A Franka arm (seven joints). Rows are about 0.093 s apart.
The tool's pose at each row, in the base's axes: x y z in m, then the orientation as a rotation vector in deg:
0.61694, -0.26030, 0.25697, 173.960, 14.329, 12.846
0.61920, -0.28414, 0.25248, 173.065, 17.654, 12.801
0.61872, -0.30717, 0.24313, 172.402, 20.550, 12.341
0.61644, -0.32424, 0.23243, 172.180, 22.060, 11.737
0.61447, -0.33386, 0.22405, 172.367, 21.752, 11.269
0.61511, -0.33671, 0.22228, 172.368, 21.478, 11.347
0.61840, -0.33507, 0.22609, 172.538, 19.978, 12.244
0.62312, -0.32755, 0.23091, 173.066, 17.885, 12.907
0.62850, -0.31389, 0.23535, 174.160, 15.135, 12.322
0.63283, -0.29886, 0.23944, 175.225, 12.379, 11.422
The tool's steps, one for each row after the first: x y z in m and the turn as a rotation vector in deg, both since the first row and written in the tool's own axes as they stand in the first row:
-0.00244, 0.02334, 0.00654, -0.431, 0.062, -2.258
-0.00809, 0.04498, 0.01739, -0.645, -0.153, -4.229
-0.01468, 0.06035, 0.02886, -0.620, -0.500, -5.253
-0.01939, 0.06868, 0.03753, -0.493, -0.814, -5.043
-0.01949, 0.07141, 0.03958, -0.538, -0.773, -4.865
-0.01547, 0.07068, 0.03621, -0.605, -0.235, -3.845
-0.00893, 0.06450, 0.03162, -0.394, 0.140, -2.403
-0.00076, 0.05235, 0.02705, 0.293, -0.308, -0.511
0.00657, 0.03866, 0.02257, 0.995, -0.955, 1.359

